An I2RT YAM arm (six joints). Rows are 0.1 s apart.
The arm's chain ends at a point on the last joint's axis. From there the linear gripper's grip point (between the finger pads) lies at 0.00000 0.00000 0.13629 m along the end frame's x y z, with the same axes.
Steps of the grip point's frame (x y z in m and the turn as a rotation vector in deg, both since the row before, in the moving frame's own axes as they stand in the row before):
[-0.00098 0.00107 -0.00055 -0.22 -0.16 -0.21]
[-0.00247 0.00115 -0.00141 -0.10 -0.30 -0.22]
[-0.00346 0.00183 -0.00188 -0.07 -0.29 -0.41]
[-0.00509 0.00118 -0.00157 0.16 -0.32 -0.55]
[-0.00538 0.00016 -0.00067 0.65 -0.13 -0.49]
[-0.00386 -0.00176 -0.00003 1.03 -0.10 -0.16]
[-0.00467 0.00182 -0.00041 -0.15 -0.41 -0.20]
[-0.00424 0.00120 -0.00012 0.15 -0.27 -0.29]
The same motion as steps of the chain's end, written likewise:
[-0.00060 0.00055 -0.00055 -0.22 -0.16 -0.21]
[-0.00176 0.00091 -0.00141 -0.10 -0.30 -0.22]
[-0.00277 0.00166 -0.00188 -0.07 -0.29 -0.41]
[-0.00433 0.00156 -0.00157 0.16 -0.32 -0.55]
[-0.00506 0.00170 -0.00066 0.65 -0.13 -0.49]
[-0.00362 0.00069 -0.00001 1.03 -0.10 -0.16]
[-0.00370 0.00146 -0.00041 -0.15 -0.41 -0.20]
[-0.00360 0.00156 -0.00012 0.15 -0.27 -0.29]

